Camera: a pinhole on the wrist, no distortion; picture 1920 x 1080 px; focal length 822.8 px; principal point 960.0 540.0 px. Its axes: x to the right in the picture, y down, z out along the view. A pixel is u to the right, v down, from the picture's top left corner.
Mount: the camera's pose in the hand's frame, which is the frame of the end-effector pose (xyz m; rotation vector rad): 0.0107 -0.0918 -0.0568 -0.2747 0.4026 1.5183
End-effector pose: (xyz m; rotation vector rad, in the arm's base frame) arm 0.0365 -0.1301 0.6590 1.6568 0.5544 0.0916
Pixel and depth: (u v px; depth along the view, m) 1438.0 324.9 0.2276
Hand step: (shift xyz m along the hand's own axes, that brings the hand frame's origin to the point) 0.0901 0.1209 0.0891
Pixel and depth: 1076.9 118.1 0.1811
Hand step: 0.1187 0.0035 0.0893
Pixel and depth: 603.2 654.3 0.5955
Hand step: -0.0231 -0.0736 0.5964
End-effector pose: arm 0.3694 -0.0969 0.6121 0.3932 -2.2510 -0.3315
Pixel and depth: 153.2 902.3 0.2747
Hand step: -0.0884 -0.2163 0.3138
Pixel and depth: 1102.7 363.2 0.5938
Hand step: 0.1887 0.2448 0.4275
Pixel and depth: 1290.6 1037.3 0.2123
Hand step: -0.0987 0.0797 0.1088
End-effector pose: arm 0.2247 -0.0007 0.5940 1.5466 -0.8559 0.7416
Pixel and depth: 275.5 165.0 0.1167
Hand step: 0.0729 -0.1333 0.0856
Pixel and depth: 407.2 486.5 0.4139
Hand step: 0.0707 -0.1721 0.4324
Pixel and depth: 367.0 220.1 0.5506
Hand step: 0.2679 -0.2304 0.5921
